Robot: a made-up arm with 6 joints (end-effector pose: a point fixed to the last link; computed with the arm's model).
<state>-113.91 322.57 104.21 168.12 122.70 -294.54</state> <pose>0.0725 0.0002 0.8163 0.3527 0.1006 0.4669 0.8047</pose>
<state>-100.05 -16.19 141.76 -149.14 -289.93 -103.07</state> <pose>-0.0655 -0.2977 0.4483 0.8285 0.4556 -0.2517 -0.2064</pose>
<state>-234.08 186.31 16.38 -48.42 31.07 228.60</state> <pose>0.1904 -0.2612 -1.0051 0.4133 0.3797 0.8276 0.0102</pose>
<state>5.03 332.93 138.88 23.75 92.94 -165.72</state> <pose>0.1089 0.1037 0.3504 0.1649 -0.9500 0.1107 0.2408</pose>
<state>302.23 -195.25 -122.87 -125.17 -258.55 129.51</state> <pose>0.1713 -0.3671 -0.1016 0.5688 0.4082 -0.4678 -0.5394</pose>
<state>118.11 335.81 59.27 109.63 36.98 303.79</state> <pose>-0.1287 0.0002 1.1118 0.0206 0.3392 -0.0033 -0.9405</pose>
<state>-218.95 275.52 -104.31 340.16 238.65 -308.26</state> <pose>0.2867 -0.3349 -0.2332 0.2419 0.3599 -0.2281 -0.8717</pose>
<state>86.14 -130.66 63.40 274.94 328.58 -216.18</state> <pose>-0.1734 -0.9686 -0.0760 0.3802 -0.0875 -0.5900 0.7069</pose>
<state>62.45 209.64 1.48 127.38 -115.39 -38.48</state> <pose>-0.2251 -0.5198 -0.7427 0.4691 -0.0891 0.4084 -0.7779</pose>
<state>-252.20 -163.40 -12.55 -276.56 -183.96 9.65</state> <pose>0.0086 -0.2021 -0.8203 0.9549 -0.0309 -0.0347 0.2933</pose>
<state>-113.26 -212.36 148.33 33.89 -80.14 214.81</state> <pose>0.0459 0.1590 -0.2806 0.0375 0.2896 -0.8639 -0.4104</pose>
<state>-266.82 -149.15 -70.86 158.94 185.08 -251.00</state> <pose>-0.0366 -0.0904 -0.6871 0.8575 0.3658 -0.1062 0.3457</pose>
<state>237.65 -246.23 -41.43 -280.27 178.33 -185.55</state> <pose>-0.4267 -0.7649 -0.0391 0.5682 -0.7641 0.2651 -0.1517</pose>
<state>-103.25 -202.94 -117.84 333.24 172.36 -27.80</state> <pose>-0.0689 -0.4592 -0.1902 0.1934 -0.7407 -0.6105 -0.2028</pose>
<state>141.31 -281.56 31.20 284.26 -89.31 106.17</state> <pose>-0.9076 0.5196 0.0844 0.5156 0.6193 0.0500 -0.5900</pose>
